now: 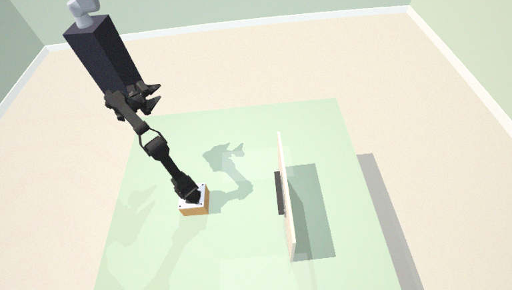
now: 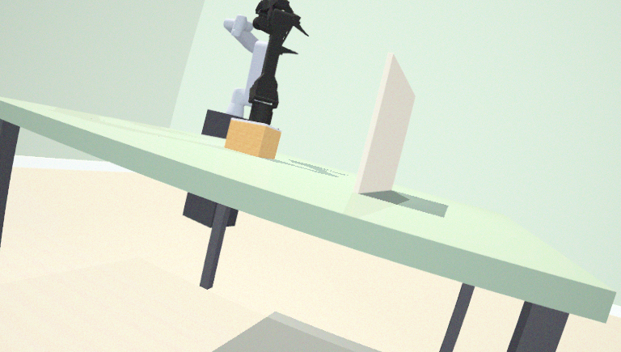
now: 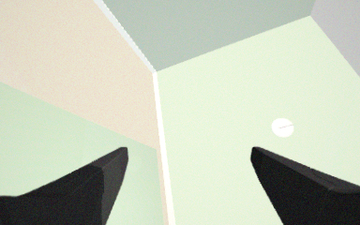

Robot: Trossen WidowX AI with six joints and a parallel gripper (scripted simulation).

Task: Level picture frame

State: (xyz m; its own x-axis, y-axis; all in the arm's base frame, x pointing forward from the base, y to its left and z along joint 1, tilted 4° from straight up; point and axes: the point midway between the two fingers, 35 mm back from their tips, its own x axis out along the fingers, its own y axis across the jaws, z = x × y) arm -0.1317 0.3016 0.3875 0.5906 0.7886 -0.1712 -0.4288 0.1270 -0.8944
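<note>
Right now my gripper tip is 540 mm short of the picture frame, 340 mm to the left of it and 290 mm above it. The rest, counted from my gripper tip: cream wall panel: 560 mm ahead, 340 mm to the right, 300 mm below.
</note>
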